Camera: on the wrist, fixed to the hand. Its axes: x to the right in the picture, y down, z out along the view.
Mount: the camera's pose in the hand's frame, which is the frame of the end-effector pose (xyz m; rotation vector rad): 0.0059 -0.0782 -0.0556 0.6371 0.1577 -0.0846
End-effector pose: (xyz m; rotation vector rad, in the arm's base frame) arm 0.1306 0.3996 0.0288 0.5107 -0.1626 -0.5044
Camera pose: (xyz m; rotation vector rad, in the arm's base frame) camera 0.1179 0.3614 -0.0585 1.1803 -0.1494 -0.4885
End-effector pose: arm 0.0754 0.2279 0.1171 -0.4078 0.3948 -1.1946
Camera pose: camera -0.0135 0.1925 0.1080 0.2237 0.1153 -1.3660
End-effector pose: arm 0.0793 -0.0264 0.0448 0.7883 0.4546 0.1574
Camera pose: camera 0.0571 -0.0433 -0.0472 1.3841 0.7007 -0.0100
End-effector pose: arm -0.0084 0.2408 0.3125 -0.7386 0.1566 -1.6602
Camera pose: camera -0.1044 0.2378 0.3093 -0.1331 -0.2888 -1.7128
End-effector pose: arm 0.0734 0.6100 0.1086 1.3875 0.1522 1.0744
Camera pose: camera 0.0806 0.6677 0.0320 1.8355 0.7114 1.1112
